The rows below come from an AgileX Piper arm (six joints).
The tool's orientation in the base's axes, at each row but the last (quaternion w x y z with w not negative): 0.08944, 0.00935, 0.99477, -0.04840; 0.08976, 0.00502, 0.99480, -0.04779; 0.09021, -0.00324, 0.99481, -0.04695; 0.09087, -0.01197, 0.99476, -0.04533; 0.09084, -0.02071, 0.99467, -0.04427; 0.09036, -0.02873, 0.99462, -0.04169; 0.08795, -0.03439, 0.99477, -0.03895; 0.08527, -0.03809, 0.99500, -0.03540; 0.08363, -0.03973, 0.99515, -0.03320
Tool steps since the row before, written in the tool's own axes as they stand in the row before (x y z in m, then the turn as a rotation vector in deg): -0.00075, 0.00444, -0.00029, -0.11, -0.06, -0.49; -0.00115, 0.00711, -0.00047, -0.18, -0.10, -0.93; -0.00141, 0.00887, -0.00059, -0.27, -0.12, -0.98; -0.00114, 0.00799, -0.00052, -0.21, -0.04, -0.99; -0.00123, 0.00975, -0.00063, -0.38, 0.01, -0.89; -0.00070, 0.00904, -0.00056, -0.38, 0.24, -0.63; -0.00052, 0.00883, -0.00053, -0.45, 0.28, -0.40; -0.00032, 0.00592, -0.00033, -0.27, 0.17, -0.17; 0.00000, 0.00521, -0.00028, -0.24, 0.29, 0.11
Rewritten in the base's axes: 0.00081, 0.00444, 0.00000, 0.02, -0.01, 0.51; 0.00118, 0.00712, 0.00000, 0.01, -0.01, 0.95; 0.00130, 0.00891, 0.00000, 0.09, -0.02, 1.02; 0.00090, 0.00804, -0.00002, 0.03, 0.05, 1.01; 0.00077, 0.00982, -0.00006, 0.21, 0.10, 0.94; 0.00014, 0.00908, -0.00012, 0.25, 0.31, 0.66; -0.00013, 0.00886, -0.00013, 0.35, 0.34, 0.45; -0.00016, 0.00594, -0.00008, 0.22, 0.20, 0.20; -0.00043, 0.00520, -0.00010, 0.23, 0.30, -0.09
